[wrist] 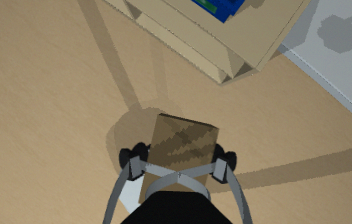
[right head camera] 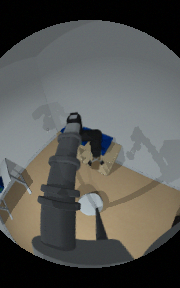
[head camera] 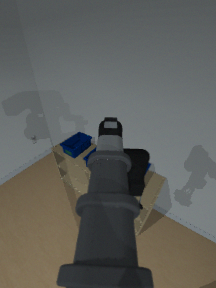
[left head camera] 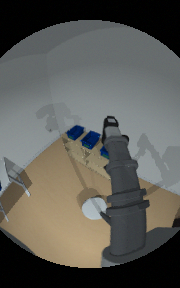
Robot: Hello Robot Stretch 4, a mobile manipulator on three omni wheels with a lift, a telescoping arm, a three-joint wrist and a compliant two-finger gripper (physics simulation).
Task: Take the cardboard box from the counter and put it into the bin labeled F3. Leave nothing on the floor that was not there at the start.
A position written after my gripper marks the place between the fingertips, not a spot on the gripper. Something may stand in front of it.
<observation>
I see my gripper point(wrist: 177, 155), a brown cardboard box point(wrist: 177, 144) and a low tan shelf unit point(head camera: 73, 171).
The low tan shelf unit also shows in the left head camera view point(left head camera: 91, 158).
</observation>
